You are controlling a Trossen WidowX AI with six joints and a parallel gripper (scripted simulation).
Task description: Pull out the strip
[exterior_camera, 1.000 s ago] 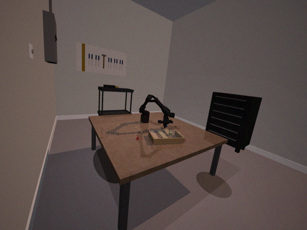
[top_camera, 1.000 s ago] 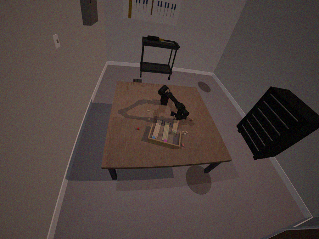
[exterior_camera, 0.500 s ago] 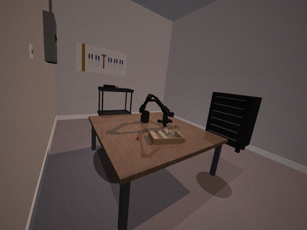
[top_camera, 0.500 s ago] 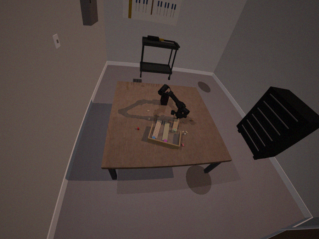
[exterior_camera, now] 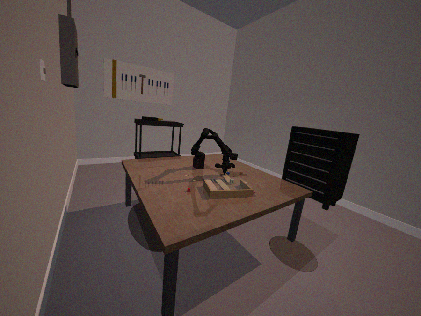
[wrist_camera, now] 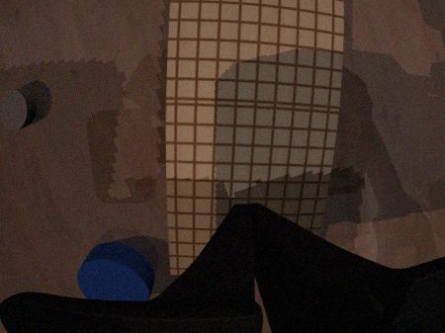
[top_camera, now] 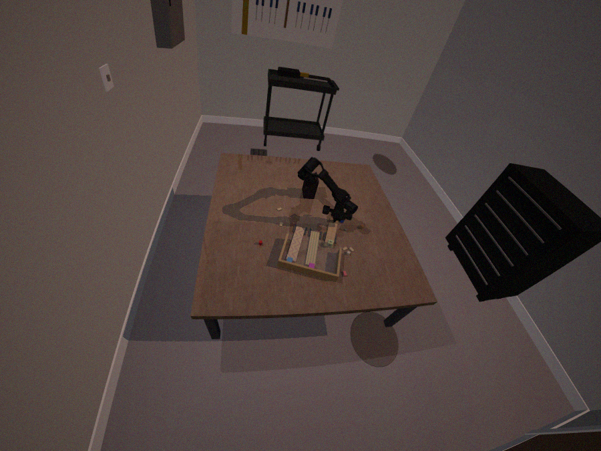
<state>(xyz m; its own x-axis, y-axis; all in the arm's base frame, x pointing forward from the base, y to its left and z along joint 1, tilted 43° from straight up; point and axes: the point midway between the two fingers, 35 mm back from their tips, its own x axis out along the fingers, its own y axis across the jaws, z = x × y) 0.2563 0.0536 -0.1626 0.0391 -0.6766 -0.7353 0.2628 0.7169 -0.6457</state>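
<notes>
Now: gripper tip 10 mm past the blue strip and 60 mm to the right of it. Also, from my gripper tip: red strip: 190 mm ahead, 470 mm to the right, 10 mm above.
</notes>
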